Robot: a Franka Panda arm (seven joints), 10 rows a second.
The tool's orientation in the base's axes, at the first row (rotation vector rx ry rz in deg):
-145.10, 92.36, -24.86
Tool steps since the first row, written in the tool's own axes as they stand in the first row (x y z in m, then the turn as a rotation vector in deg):
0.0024, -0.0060, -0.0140, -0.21, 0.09, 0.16
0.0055, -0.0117, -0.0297, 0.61, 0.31, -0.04
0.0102, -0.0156, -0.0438, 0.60, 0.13, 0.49
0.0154, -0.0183, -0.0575, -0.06, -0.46, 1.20
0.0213, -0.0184, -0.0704, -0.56, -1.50, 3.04
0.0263, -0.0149, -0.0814, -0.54, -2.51, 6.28
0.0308, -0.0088, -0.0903, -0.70, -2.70, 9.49
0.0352, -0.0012, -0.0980, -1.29, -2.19, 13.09
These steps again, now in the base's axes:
0.0020, 0.0013, 0.0152, -0.11, 0.14, -0.21
0.0036, 0.0019, 0.0321, -0.04, -0.68, 0.07
0.0047, 0.0002, 0.0474, 0.27, -0.63, -0.39
0.0050, -0.0025, 0.0620, 0.73, 0.18, -1.04
0.0036, -0.0069, 0.0754, 1.98, 0.96, -2.64
-0.0007, -0.0123, 0.0860, 3.83, 1.18, -5.48
-0.0069, -0.0184, 0.0938, 4.88, 1.21, -8.52
-0.0140, -0.0252, 0.1001, 5.26, 1.30, -12.18

